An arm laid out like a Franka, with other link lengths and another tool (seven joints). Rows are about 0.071 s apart.
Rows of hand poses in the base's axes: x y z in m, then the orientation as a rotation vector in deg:
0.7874, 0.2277, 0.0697, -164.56, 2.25, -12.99
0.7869, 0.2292, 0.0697, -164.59, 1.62, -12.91
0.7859, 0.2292, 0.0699, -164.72, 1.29, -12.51
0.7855, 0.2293, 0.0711, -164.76, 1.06, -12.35
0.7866, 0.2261, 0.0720, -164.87, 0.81, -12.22
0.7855, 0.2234, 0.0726, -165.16, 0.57, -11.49
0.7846, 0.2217, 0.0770, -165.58, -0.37, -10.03
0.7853, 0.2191, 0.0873, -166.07, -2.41, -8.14
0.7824, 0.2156, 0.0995, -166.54, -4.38, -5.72
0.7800, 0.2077, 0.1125, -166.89, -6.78, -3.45
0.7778, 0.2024, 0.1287, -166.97, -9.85, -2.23
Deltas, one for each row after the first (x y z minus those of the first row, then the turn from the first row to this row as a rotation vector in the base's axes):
-0.0005, 0.0015, 0.0000, -0.05, 0.00, 0.43
-0.0015, 0.0015, 0.0002, -0.16, 0.25, 0.69
-0.0019, 0.0016, 0.0014, -0.20, 0.34, 0.86
-0.0008, -0.0016, 0.0023, -0.31, 0.41, 1.03
-0.0019, -0.0043, 0.0029, -0.56, 0.91, 1.25
-0.0028, -0.0060, 0.0073, -0.93, 1.84, 1.99
-0.0021, -0.0086, 0.0176, -1.43, 2.96, 3.51
-0.0050, -0.0121, 0.0298, -1.92, 4.45, 5.02
-0.0074, -0.0200, 0.0428, -2.40, 5.78, 6.81
-0.0096, -0.0253, 0.0590, -2.75, 6.34, 8.97

